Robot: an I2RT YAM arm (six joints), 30 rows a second.
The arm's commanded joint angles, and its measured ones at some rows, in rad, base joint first. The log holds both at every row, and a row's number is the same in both.
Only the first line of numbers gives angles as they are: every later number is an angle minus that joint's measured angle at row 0.
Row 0, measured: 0.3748 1.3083 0.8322 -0.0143 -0.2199 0.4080
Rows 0 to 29, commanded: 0.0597 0.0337 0.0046 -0.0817 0.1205 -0.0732; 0.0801 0.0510 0.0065 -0.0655 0.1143 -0.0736; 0.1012 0.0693 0.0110 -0.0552 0.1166 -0.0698; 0.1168 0.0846 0.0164 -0.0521 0.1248 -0.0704; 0.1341 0.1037 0.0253 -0.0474 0.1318 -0.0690; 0.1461 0.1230 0.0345 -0.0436 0.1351 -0.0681; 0.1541 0.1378 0.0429 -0.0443 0.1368 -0.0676; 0.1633 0.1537 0.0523 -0.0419 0.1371 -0.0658; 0.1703 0.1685 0.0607 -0.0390 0.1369 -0.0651; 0.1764 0.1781 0.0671 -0.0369 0.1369 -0.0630; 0.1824 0.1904 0.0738 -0.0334 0.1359 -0.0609; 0.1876 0.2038 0.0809 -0.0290 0.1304 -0.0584; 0.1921 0.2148 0.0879 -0.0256 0.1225 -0.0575; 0.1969 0.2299 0.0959 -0.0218 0.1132 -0.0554; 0.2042 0.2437 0.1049 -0.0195 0.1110 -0.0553; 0.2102 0.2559 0.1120 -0.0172 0.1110 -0.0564; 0.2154 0.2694 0.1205 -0.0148 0.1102 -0.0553; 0.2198 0.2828 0.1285 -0.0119 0.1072 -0.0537; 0.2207 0.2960 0.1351 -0.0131 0.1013 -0.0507; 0.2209 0.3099 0.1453 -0.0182 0.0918 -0.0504; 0.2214 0.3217 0.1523 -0.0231 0.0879 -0.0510; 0.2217 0.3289 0.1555 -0.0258 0.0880 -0.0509; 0.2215 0.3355 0.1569 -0.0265 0.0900 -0.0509; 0.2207 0.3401 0.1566 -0.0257 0.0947 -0.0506; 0.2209 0.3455 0.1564 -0.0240 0.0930 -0.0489; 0.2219 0.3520 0.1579 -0.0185 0.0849 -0.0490; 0.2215 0.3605 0.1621 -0.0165 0.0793 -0.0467; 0.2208 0.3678 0.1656 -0.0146 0.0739 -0.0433; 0.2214 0.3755 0.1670 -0.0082 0.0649 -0.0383; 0.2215 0.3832 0.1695 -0.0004 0.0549 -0.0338
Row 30, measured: 0.2171 0.3605 0.1377 -0.0240 0.0824 -0.0450
